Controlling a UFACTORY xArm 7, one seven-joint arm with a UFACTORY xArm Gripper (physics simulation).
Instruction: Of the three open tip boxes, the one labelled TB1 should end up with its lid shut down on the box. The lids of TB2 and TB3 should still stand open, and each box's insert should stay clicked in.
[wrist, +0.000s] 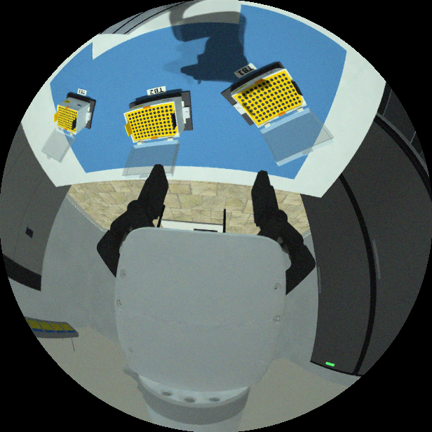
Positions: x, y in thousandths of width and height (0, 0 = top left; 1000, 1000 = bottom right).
Scene:
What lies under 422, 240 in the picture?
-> A tip box.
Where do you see a yellow insert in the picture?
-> At 369, 279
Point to my gripper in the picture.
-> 485, 409

